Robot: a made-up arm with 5 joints.
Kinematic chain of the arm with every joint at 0, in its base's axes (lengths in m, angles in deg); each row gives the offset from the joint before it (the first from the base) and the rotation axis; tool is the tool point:
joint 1: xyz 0 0 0.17 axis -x
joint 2: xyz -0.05 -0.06 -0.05 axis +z
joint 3: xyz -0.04 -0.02 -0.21 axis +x
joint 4: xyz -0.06 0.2 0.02 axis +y
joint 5: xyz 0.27 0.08 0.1 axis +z
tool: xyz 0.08 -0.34 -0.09
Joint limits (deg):
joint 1: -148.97..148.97
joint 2: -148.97..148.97
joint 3: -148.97..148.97
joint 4: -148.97..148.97
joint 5: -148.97..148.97
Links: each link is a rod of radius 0.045 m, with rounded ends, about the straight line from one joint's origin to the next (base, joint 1, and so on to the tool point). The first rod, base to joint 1, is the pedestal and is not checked.
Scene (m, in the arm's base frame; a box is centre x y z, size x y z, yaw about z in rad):
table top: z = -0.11
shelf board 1: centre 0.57 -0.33 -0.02 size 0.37 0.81 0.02 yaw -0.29
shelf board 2: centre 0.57 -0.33 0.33 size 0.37 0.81 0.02 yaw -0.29
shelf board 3: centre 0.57 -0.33 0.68 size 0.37 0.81 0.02 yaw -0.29
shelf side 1: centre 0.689 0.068 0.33 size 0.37 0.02 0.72 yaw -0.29
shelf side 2: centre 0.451 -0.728 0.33 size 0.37 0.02 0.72 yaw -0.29
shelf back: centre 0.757 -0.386 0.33 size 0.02 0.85 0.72 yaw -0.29
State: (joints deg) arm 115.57 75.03 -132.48 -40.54 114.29
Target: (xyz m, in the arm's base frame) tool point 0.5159 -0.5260 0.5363
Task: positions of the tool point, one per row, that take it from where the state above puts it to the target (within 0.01 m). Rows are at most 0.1 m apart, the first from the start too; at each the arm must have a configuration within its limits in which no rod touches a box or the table.
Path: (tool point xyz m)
1: 0.1109 -0.8549 0.3874
2: 0.1269 -0.8062 0.4213
3: 0.1428 -0.7455 0.4531
4: 0.1555 -0.6740 0.4817
5: 0.1619 -0.5935 0.5059
6: 0.1598 -0.5066 0.5244
7: 0.1473 -0.4160 0.5363
8: 0.2112 -0.4622 0.5440
9: 0.2755 -0.4973 0.5483
10: 0.3377 -0.5211 0.5492
11: 0.3952 -0.5344 0.5474
12: 0.4456 -0.5384 0.5439
13: 0.4865 -0.5349 0.5398
14: 0.5159 -0.5260 0.5363

